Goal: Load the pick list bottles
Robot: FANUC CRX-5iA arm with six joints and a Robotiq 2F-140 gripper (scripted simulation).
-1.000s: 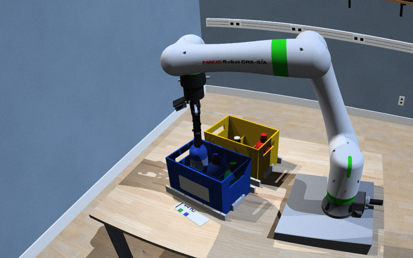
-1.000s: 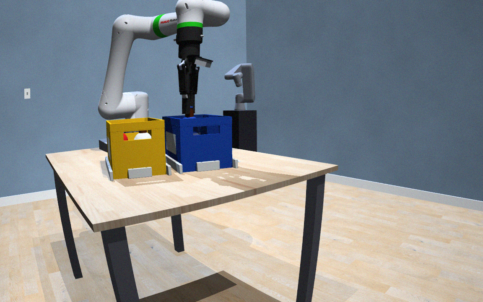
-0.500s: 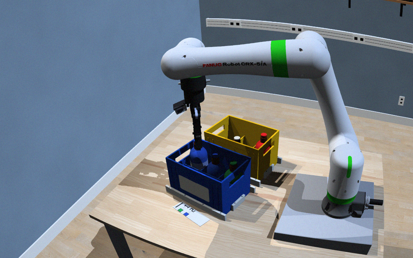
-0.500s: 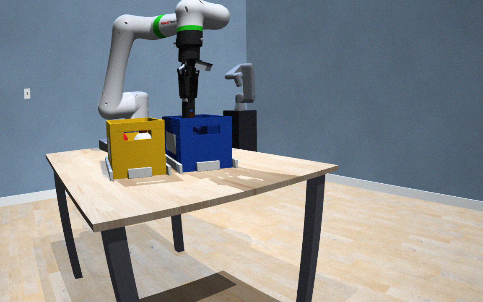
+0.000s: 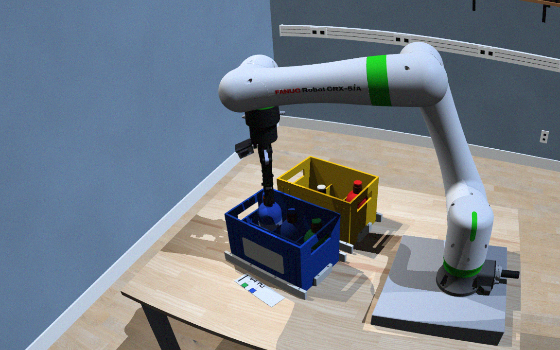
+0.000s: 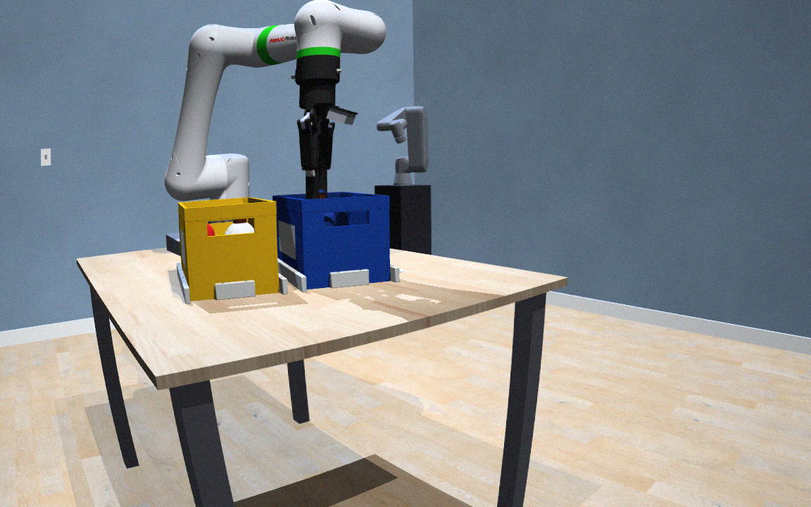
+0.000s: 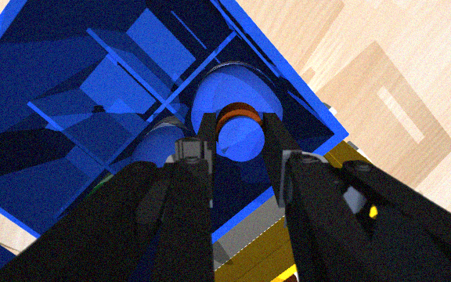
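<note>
Now: hand 7 cm past the blue crate, 7 cm to the right of it and 11 cm above it. The rest, counted from my hand: green-label bottle 17 cm behind, 5 cm to the left, 11 cm below; then yellow crate 13 cm behind, 17 cm to the right, 11 cm below; then white-label bottle 12 cm behind, 13 cm to the right, 11 cm below.
</note>
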